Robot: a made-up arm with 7 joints. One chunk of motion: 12 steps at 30 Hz.
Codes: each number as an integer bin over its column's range. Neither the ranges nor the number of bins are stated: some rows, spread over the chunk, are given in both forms.
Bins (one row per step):
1: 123 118 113 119 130 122 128
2: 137 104 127 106 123 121 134
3: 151 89 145 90 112 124 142
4: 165 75 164 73 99 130 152
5: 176 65 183 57 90 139 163
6: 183 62 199 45 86 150 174
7: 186 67 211 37 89 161 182
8: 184 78 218 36 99 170 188
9: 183 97 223 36 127 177 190
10: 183 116 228 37 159 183 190
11: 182 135 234 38 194 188 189
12: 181 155 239 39 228 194 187
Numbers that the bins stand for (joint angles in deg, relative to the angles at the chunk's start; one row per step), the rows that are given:
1: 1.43 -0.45 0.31 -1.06 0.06 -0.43 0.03
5: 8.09 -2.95 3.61 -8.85 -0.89 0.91 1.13
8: 9.09 -2.34 5.26 -11.49 -0.68 3.34 1.92
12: 8.72 1.29 6.26 -11.11 2.39 5.23 1.89
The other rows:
2: 3.19 -1.11 0.97 -2.70 -0.11 -0.51 0.21
3: 4.95 -1.82 1.82 -4.71 -0.37 -0.27 0.47
4: 6.71 -2.48 2.72 -6.84 -0.68 0.20 0.78
6: 8.97 -3.10 4.37 -10.36 -0.99 1.77 1.48
7: 9.35 -2.86 4.93 -11.36 -0.91 2.64 1.73
9: 8.97 -1.44 5.50 -11.49 -0.01 3.89 1.98
10: 8.97 -0.55 5.74 -11.36 0.75 4.36 1.98
11: 8.84 0.35 6.02 -11.24 1.58 4.76 1.95

